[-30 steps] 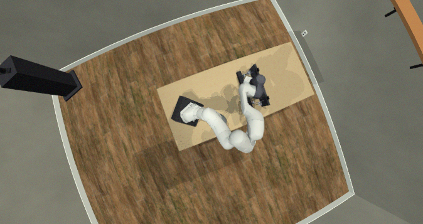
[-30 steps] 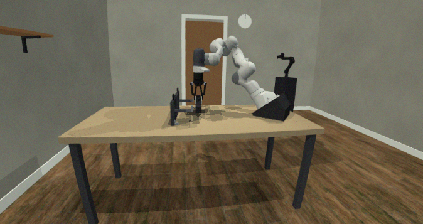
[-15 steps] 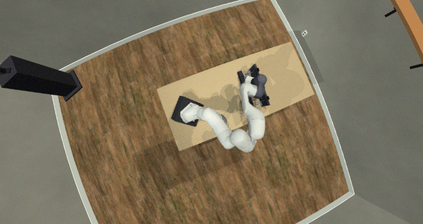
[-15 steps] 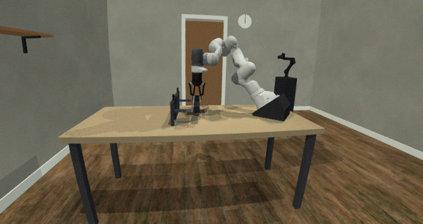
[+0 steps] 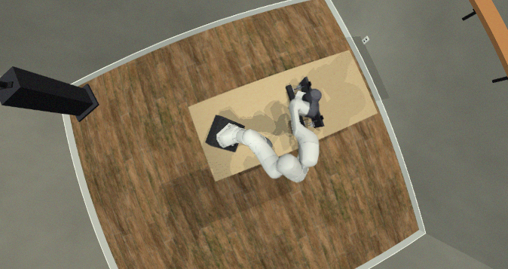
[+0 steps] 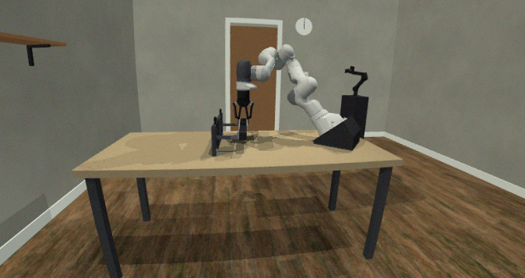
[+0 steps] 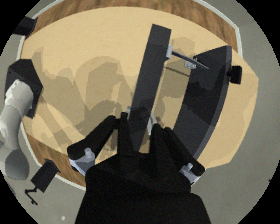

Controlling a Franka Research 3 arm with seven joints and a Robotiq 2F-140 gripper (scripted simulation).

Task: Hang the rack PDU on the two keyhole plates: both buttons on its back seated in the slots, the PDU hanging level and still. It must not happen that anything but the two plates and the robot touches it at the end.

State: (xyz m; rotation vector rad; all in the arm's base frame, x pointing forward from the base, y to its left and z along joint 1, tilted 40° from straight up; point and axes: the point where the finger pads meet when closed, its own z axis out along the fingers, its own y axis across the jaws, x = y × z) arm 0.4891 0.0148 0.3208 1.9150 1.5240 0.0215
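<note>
Right now the rack PDU is 20 mm below my hand, 20 mm ahead of it and 10 mm to the right of it. From my hand the other things lie so: stand 150 mm ahead, 50 mm to the right, 50 mm below.
</note>
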